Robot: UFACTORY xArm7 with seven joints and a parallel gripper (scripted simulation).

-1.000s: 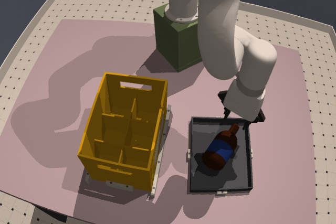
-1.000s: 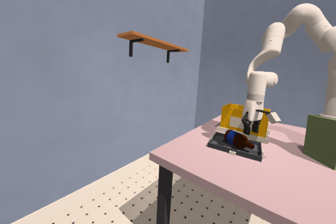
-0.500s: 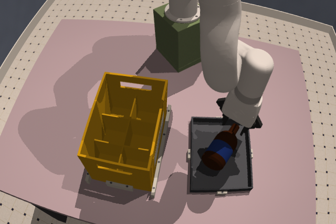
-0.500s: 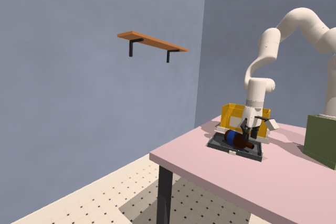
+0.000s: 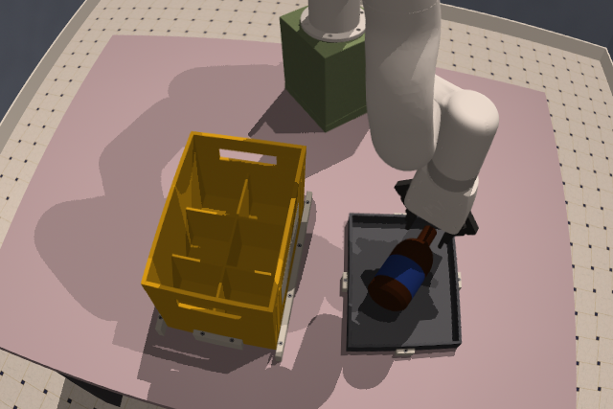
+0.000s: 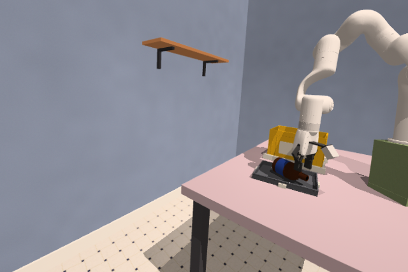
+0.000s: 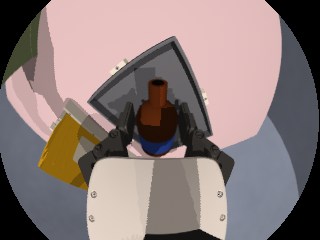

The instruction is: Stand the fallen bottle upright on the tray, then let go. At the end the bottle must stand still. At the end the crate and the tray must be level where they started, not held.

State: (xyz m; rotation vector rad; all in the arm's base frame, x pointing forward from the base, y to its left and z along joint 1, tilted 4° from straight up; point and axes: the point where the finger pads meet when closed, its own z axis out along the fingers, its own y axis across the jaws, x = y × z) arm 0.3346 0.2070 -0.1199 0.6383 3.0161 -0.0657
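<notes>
The brown bottle is 5 cm ahead of my hand, 2 cm to the right of it and 4 cm below it. From my hand the other things lie so: dark tray: 7 cm ahead, 2 cm to the right, 7 cm below; yellow crate: 9 cm ahead, 30 cm to the right.
</notes>
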